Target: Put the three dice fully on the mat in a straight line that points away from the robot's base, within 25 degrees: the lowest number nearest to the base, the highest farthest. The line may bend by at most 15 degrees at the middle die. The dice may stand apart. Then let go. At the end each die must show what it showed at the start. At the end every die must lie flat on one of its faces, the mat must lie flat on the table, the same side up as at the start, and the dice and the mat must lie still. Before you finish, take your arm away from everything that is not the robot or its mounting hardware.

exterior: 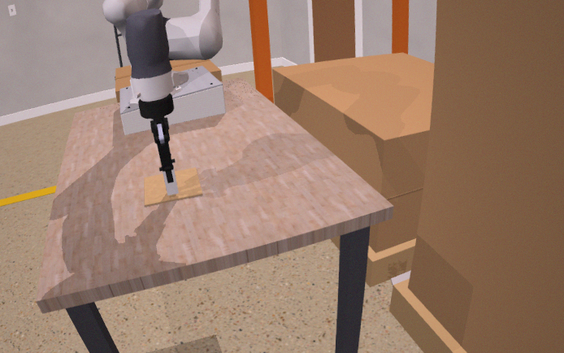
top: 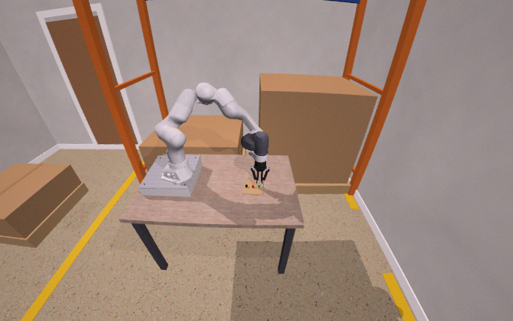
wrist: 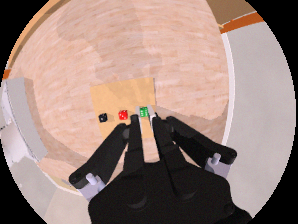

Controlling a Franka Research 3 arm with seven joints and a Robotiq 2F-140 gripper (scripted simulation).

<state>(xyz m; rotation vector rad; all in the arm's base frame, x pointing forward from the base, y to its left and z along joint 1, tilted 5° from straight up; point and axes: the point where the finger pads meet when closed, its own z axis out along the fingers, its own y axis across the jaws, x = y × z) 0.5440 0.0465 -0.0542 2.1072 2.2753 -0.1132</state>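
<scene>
Right now the green die is 3 cm below my hand. From my hand the other things lie so: tan mat: 4 cm behind, 4 cm below; then red die: 4 cm behind, 3 cm below; then black die: 9 cm behind, 1 cm to the right, 3 cm below.
</scene>
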